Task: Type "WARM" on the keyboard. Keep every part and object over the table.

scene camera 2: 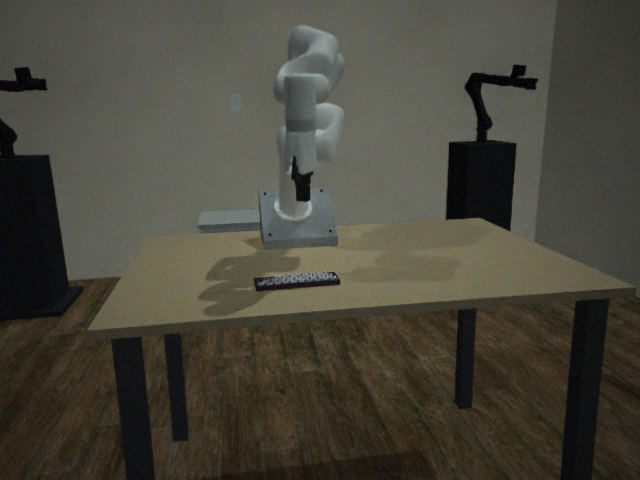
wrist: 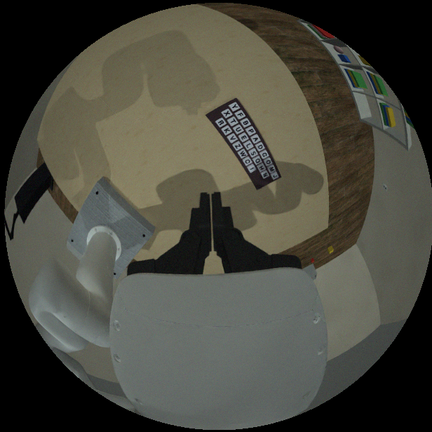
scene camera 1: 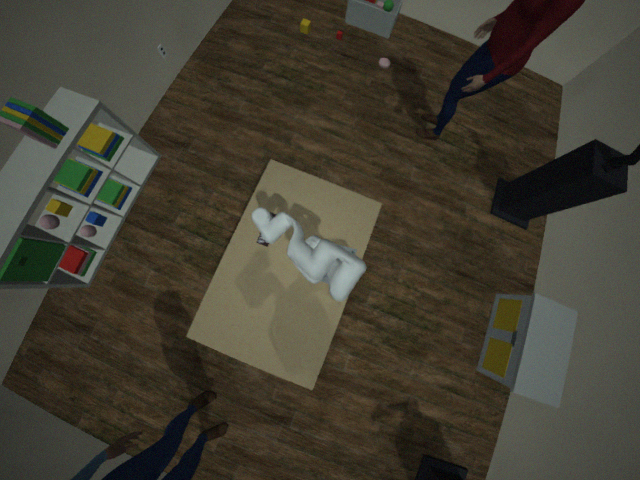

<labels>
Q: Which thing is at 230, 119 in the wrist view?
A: A dark keyboard.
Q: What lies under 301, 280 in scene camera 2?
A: A dark keyboard.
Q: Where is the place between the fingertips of my gripper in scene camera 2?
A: At 303, 200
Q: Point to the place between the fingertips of my gripper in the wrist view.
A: At 210, 205
</labels>
